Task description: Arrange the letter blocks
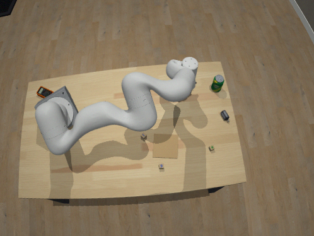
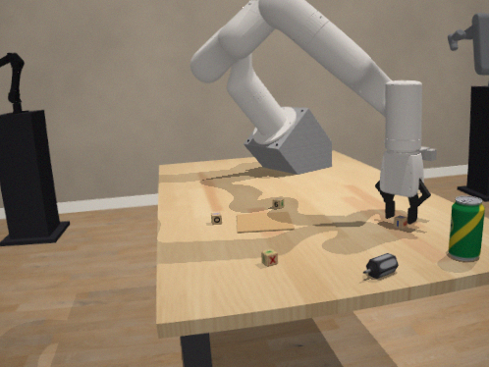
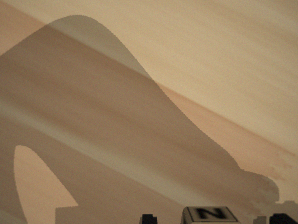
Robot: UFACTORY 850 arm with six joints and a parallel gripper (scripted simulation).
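The tan mat is 13 cm behind my hand, 32 cm to the right of it and 3 cm below it. From my hand the other things lie so: green can (21 cm ahead, 5 cm to the left, 3 cm above); then orange meter (93 cm behind, 6 cm to the left, 2 cm below).
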